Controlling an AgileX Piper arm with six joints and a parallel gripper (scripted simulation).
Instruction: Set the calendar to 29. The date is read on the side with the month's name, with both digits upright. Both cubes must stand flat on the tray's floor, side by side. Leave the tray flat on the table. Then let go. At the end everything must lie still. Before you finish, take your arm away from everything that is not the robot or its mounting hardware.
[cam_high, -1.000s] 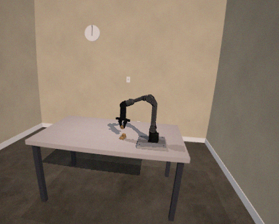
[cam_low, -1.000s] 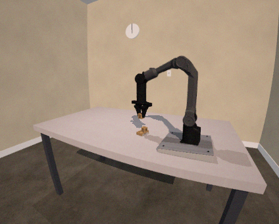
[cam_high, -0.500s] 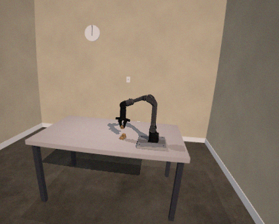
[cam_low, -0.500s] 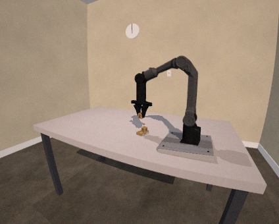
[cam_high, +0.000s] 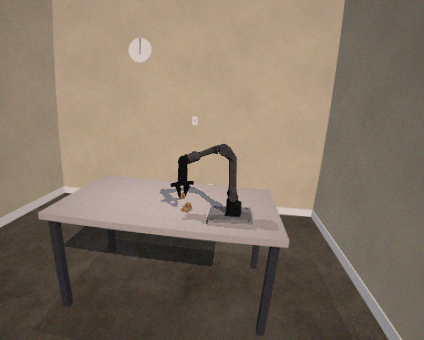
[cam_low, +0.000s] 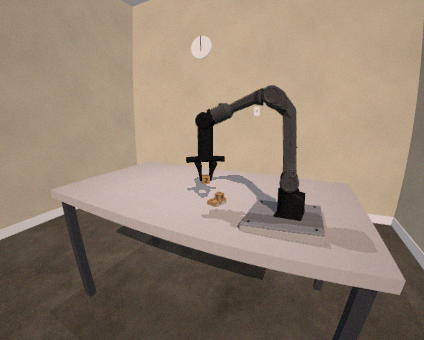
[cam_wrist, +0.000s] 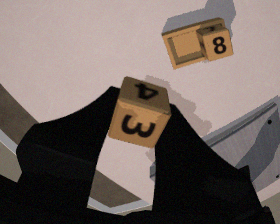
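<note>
Right now the wooden tray is 10 mm behind my hand, 60 mm to the right of it and 110 mm below it. From my hand the other things lie so: wooden digit cube: right at my hand.
</note>
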